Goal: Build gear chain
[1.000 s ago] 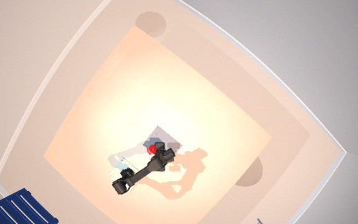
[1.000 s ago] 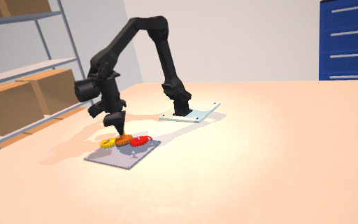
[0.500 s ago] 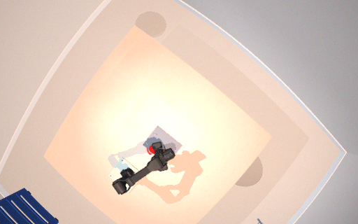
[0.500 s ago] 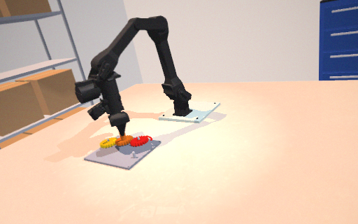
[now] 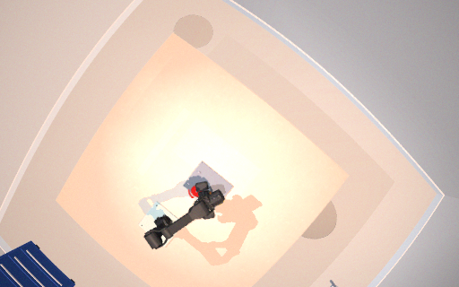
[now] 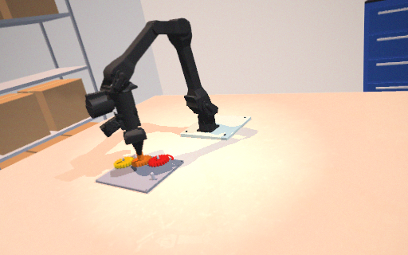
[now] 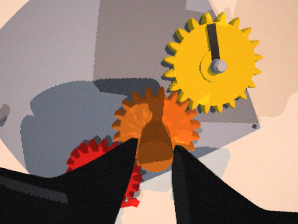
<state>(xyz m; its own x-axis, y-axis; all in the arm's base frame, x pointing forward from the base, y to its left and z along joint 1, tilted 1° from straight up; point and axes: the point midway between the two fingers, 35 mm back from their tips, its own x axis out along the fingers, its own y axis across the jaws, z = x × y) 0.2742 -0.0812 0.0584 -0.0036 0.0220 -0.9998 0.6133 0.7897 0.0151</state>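
The orange gear is 2 cm below my gripper tip. Round my gripper tip: red arrow: 5 cm behind, 7 cm to the left, 3 cm below; yellow gear: 2 cm ahead, 6 cm to the right, 2 cm below; red gear: 2 cm behind, 6 cm to the left, 2 cm below.
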